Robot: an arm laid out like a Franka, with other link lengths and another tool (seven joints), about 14 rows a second.
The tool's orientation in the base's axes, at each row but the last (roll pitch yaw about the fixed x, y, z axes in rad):
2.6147, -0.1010, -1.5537
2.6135, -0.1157, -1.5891
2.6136, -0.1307, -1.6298
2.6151, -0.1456, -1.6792
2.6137, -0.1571, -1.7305
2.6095, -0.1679, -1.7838
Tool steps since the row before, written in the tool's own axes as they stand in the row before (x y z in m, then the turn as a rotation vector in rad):
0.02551, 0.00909, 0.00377, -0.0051, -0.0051, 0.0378
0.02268, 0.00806, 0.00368, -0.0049, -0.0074, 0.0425
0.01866, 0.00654, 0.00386, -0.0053, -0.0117, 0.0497
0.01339, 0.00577, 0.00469, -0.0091, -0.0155, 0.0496
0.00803, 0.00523, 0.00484, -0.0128, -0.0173, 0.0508
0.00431, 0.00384, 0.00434, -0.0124, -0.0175, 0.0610
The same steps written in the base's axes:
-0.00932, -0.02541, 0.00388, -0.0146, 0.0013, -0.0356
-0.00923, -0.02226, 0.00349, -0.0150, 0.0005, -0.0407
-0.00867, -0.01803, 0.00239, -0.0150, -0.0002, -0.0491
-0.00875, -0.01254, 0.00080, -0.0113, 0.0029, -0.0515
-0.00817, -0.00696, -0.00027, -0.0098, 0.0060, -0.0540
-0.00635, -0.00328, -0.00105, -0.0151, 0.0053, -0.0627

